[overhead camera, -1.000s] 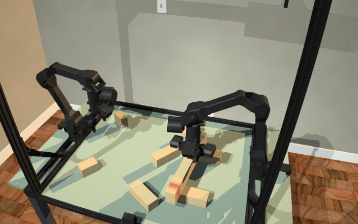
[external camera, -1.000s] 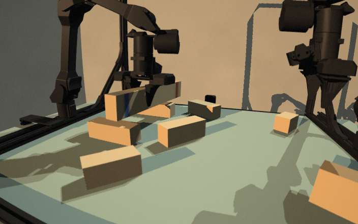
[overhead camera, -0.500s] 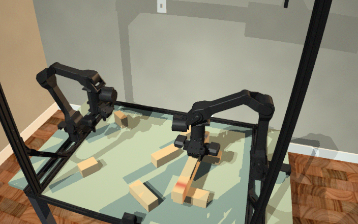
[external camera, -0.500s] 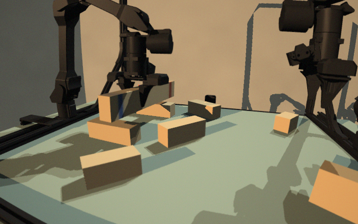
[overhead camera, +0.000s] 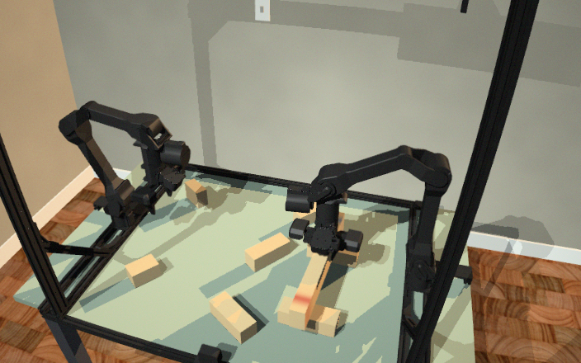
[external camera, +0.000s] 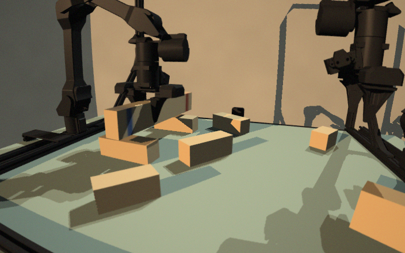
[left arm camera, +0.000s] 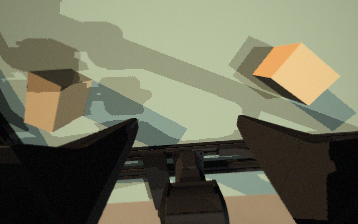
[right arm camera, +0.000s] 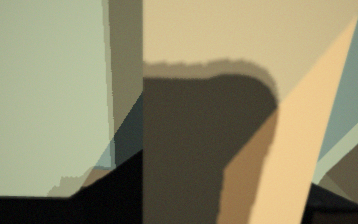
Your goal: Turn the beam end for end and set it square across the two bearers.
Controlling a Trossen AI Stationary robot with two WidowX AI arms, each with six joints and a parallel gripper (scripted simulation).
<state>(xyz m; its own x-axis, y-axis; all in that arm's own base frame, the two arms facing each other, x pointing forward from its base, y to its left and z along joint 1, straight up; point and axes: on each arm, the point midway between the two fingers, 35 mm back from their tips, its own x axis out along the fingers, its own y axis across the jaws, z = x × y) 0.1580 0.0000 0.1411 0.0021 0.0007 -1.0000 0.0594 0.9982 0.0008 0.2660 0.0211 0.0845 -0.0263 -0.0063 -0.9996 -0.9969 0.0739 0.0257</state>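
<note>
The beam lies 50 mm behind my right hand and 10 mm below it.
</note>
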